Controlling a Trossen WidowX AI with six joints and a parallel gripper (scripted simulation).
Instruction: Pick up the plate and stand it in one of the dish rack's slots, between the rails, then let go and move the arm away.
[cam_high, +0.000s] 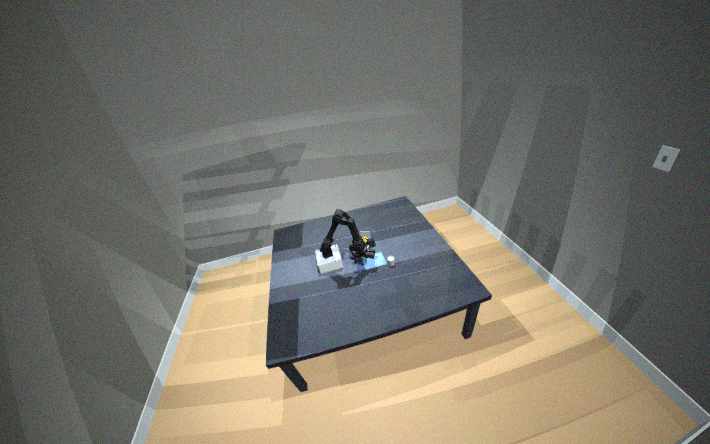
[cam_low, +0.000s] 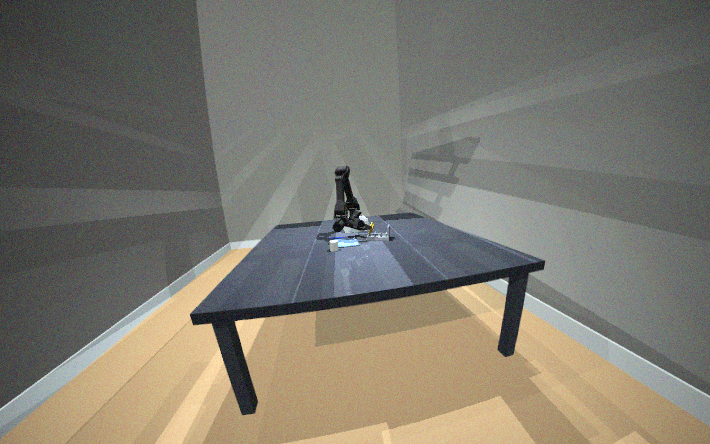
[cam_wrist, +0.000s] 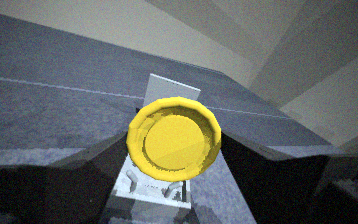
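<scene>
Now: gripper tip 50 mm above the dish rack, 30 mm to the right of it and 10 mm short of it. From my gripper tip the other things lie so: blue spoon (190 mm to the right, 130 mm behind, 70 mm below); then yellow plate (10 mm to the right); then mat (170 mm to the right, 70 mm below, 10 mm behind).
</scene>
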